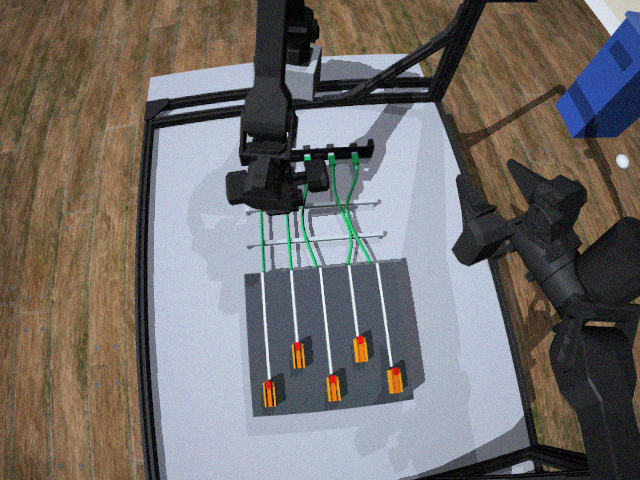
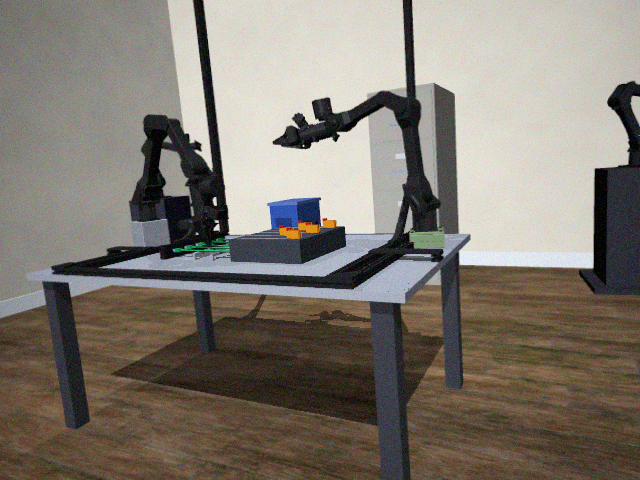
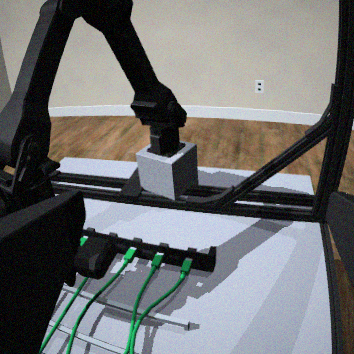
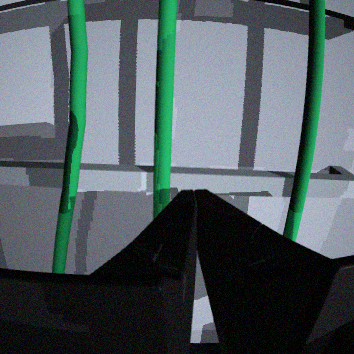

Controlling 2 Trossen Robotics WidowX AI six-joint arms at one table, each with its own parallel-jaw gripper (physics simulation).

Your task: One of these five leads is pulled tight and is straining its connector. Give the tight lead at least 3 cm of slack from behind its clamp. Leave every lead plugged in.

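Frame: origin at the left arm's base, x right, y ahead, z up, level; metres.
Seen in the pictures: left gripper, fingertip midpoint: point(image 1: 484, 168) point(image 2: 277, 144) point(image 3: 210, 205); right gripper, fingertip midpoint: point(image 2: 209, 245) point(image 3: 71, 284) point(image 4: 193, 202); left arm's base, origin of the base link: point(image 2: 426, 230); right arm's base, origin of the base link: point(image 1: 297, 55) point(image 2: 148, 220) point(image 3: 165, 147).
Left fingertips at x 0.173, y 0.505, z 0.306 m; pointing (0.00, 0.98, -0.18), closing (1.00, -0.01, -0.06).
Observation:
Offsets run from my left fingertips to a thing's middle. "spot": to the spot under its first point. Level surfaces: height alone.
Several green leads point(image 1: 350, 224) point(image 3: 140, 302) point(image 4: 163, 105) run from a black connector bar {spot: dx -0.002, dy +0.256, dz -0.319 m} point(image 1: 361, 150) point(image 3: 200, 258) across two thin rods {spot: dx -0.043, dy +0.140, dz -0.334 m} point(image 1: 366, 204) onto a dark grey block {dx -0.230, dy -0.087, dz -0.320 m} point(image 1: 404, 305) point(image 2: 285, 248). There they turn white and end at orange clamps point(image 1: 360, 349) point(image 2: 293, 233). The two leftmost leads {spot: dx -0.274, dy +0.131, dz -0.326 m} point(image 1: 262, 243) run straight; the others curve, and two of them cross. My right gripper point(image 1: 270, 202) point(image 4: 193, 202) is shut and empty, low over the two leftmost leads near the bar, with one lead just beside its tips. My left gripper point(image 1: 484, 170) point(image 2: 277, 141) is open and empty, high at the table's right edge.
A black frame point(image 1: 147, 286) rims the table {dz -0.353 m} point(image 1: 199, 333). The right arm's grey base block point(image 1: 304, 78) point(image 3: 165, 172) stands behind the connector bar. A blue box point(image 2: 294, 211) shows behind the block, and a grey cabinet point(image 2: 432, 157) stands beyond the table.

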